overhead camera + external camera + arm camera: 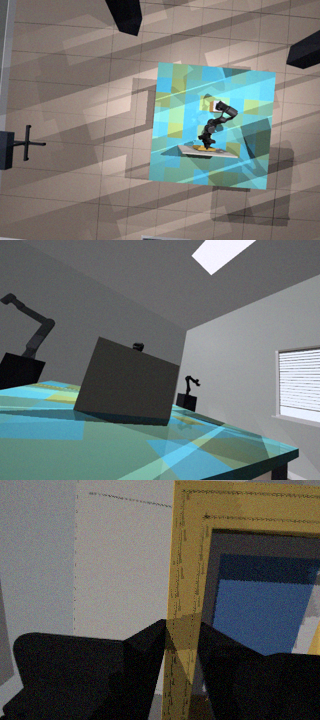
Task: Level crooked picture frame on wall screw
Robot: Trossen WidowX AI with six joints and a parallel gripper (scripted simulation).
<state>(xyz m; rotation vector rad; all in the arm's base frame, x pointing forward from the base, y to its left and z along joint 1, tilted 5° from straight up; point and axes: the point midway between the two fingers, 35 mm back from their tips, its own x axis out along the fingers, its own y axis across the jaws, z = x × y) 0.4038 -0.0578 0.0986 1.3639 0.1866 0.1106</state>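
Now: gripper tip 1 cm short of the picture frame and 5 cm above it. The rest, counted from my gripper tip: wall panel (2 cm ahead, 1 cm to the left, 7 cm below).
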